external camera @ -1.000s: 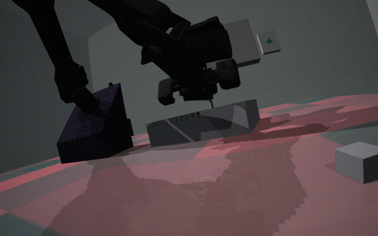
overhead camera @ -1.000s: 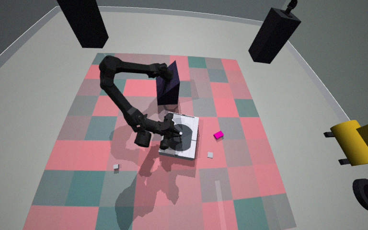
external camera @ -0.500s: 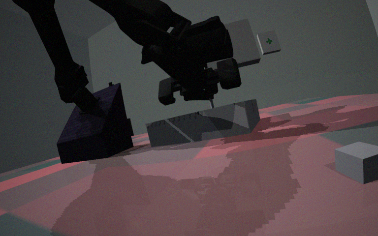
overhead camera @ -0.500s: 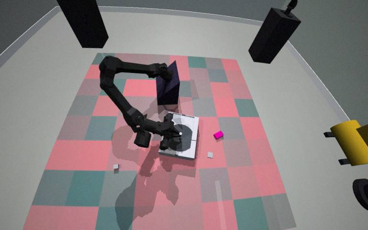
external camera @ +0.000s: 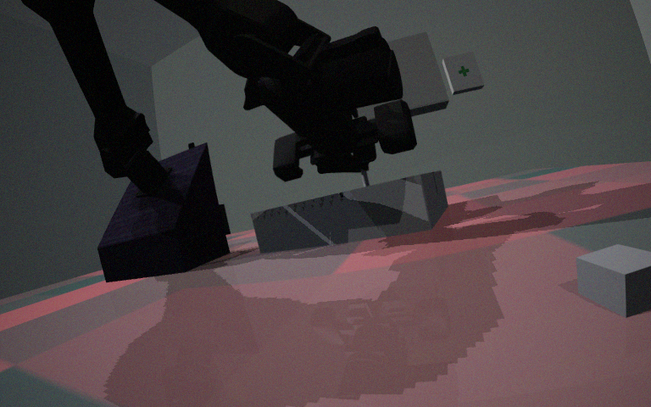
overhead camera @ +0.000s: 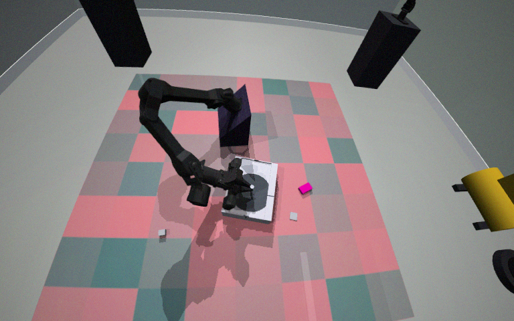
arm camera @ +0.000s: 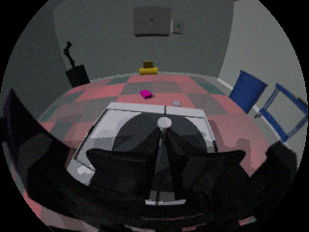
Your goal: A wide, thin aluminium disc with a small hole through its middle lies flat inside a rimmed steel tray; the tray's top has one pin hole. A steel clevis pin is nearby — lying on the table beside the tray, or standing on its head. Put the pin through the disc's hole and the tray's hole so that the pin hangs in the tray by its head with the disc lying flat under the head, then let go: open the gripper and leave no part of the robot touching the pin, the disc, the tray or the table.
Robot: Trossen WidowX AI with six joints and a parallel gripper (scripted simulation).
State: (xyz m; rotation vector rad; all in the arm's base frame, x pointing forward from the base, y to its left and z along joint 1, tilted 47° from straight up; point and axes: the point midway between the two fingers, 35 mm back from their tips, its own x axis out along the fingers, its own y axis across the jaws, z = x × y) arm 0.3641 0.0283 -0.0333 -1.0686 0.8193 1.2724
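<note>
Right now my gripper tip is 10 mm above the steel clevis pin. Round my gripper tip: dark aluminium disc: 30 mm below; then grey cube: 150 mm ahead, 330 mm to the right, 80 mm below; then steel tray: 20 mm behind, 40 mm below.
</note>
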